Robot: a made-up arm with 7 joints. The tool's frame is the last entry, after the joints. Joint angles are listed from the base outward.
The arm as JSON. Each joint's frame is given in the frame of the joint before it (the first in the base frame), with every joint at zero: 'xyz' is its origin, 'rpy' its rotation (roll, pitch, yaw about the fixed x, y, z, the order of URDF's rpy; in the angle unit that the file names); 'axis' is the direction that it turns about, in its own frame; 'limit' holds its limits. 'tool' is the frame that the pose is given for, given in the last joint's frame.
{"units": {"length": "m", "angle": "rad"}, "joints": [
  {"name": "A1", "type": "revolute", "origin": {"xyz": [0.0, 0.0, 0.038], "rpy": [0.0, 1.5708, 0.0]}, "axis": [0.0, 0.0, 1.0], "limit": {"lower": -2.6, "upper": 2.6}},
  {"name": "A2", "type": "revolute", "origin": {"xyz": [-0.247, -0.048, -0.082], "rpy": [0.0, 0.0, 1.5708]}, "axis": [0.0, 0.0, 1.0], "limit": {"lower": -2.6, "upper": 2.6}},
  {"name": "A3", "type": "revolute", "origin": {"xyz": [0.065, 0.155, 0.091], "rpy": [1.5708, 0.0, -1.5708]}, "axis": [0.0, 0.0, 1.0], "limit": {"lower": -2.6, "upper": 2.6}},
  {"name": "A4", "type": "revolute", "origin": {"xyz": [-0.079, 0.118, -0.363], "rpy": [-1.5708, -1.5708, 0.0]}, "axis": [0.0, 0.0, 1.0], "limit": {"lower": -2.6, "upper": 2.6}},
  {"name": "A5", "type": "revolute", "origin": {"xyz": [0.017, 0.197, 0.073], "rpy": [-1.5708, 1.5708, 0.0]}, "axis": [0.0, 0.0, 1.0], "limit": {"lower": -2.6, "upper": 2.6}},
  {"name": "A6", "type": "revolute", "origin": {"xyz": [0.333, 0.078, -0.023], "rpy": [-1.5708, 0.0, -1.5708]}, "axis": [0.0, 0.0, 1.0], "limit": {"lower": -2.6, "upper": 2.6}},
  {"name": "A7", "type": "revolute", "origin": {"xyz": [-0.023, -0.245, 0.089], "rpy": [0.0, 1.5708, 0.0]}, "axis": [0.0, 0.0, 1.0], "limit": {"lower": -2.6, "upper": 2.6}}
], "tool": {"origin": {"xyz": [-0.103, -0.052, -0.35], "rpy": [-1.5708, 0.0, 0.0]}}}
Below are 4 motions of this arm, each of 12 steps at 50 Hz.
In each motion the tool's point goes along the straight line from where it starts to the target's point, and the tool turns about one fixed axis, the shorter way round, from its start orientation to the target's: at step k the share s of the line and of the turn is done. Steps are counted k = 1, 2, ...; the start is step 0. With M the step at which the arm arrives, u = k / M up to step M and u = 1 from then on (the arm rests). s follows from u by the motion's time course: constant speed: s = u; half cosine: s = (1 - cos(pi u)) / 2; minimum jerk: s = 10 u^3 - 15 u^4 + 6 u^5.
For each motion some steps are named. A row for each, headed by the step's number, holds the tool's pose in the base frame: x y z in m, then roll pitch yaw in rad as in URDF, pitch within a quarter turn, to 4 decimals.
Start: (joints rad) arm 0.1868 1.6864 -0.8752 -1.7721 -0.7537 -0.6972 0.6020
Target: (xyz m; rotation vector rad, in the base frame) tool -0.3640 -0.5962 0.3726 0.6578 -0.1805 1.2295
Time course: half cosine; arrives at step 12
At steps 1, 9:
1: -0.3212 -0.7345 0.2978 0.6877 -0.6602 1.2429
9: -0.3576 -0.6168 0.3615 0.4671 -0.5123 1.1811

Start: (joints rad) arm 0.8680 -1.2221 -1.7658 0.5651 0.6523 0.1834 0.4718
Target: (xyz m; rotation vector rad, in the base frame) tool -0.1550 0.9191 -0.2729 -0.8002 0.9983 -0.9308
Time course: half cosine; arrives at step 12
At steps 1, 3, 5, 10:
1: -0.0899 0.9812 -0.1368 -1.4368 0.5187 -1.5953
3: -0.0985 0.9730 -0.1547 -1.4016 0.4984 -1.5530
5: -0.1133 0.9589 -0.1857 -1.3440 0.4603 -1.4829
10: -0.1506 0.9233 -0.2636 -1.2173 0.3505 -1.3233

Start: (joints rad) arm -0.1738 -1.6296 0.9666 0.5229 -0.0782 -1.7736 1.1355
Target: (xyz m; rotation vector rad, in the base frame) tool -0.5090 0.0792 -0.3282 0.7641 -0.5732 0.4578
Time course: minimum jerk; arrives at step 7
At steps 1, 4, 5, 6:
1: -0.5136 0.0684 -0.3042 0.7594 -0.6610 0.2794
4: -0.5107 0.0751 -0.3192 0.7327 -0.6744 0.2492
5: -0.5097 0.0776 -0.3246 0.7230 -0.6795 0.2381
6: -0.5091 0.0789 -0.3276 0.7178 -0.6823 0.2321

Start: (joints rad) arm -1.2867 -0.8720 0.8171 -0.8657 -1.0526 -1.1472 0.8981
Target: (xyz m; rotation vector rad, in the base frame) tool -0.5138 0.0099 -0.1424 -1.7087 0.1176 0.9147
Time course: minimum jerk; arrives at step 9
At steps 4, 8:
4: -0.4936 -0.0270 -0.1141 -1.6273 0.7385 0.5493
8: -0.5134 0.0092 -0.1419 -1.6472 0.6717 0.4878

